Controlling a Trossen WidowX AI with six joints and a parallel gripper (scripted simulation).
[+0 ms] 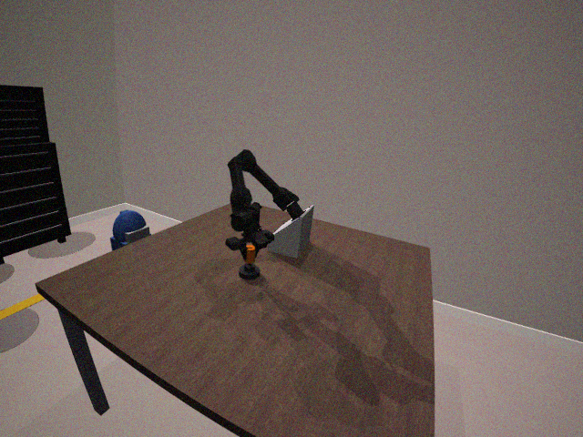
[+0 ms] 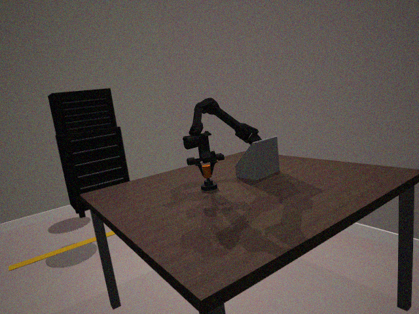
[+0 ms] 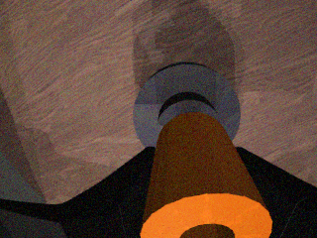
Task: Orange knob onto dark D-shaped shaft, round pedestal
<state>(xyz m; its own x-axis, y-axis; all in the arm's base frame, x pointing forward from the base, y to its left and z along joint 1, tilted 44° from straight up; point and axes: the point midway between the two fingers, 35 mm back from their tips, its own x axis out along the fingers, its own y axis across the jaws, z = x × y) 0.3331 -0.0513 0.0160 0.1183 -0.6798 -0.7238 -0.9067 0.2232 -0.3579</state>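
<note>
Now: gripper tip 2 cm below the orange knob. Also, from my gripper tip: round dark pedestal: 4 cm below.
</note>
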